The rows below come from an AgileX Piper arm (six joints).
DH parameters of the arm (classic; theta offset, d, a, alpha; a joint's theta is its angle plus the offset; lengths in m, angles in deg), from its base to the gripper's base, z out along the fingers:
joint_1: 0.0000 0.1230 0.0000 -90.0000
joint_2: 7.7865 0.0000 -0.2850 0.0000
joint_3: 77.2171 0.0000 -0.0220 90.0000
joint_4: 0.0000 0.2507 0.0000 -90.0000
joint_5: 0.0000 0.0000 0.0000 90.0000
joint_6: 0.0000 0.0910 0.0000 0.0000
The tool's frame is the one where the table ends.
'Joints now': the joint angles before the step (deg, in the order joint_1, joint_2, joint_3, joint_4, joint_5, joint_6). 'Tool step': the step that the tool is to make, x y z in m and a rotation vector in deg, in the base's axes. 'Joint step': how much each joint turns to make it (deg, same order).
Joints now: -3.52, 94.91, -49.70, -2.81, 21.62, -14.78
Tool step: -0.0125, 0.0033, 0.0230, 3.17, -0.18, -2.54
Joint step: 0.00, -5.02, -0.01, 4.07, 5.05, -0.01
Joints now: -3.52, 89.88, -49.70, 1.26, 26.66, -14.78
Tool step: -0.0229, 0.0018, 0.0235, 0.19, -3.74, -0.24
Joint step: 0.00, -7.58, 2.95, 0.48, 0.91, 0.00
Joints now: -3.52, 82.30, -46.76, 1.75, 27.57, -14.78
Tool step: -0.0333, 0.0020, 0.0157, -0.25, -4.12, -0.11
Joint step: 0.01, -9.21, 5.32, -0.13, -0.24, 0.22
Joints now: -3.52, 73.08, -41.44, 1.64, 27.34, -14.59
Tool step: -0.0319, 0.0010, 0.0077, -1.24, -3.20, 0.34
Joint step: 0.01, -8.52, 5.05, -1.35, 0.20, 0.30
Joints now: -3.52, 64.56, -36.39, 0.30, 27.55, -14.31
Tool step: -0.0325, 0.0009, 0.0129, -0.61, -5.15, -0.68
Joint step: -0.02, -9.97, 3.73, -1.39, 1.07, 1.52
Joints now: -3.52, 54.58, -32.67, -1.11, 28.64, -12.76
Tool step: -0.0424, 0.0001, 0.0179, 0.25, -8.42, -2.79
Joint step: 0.01, -13.79, 3.07, -3.01, 2.45, 4.98
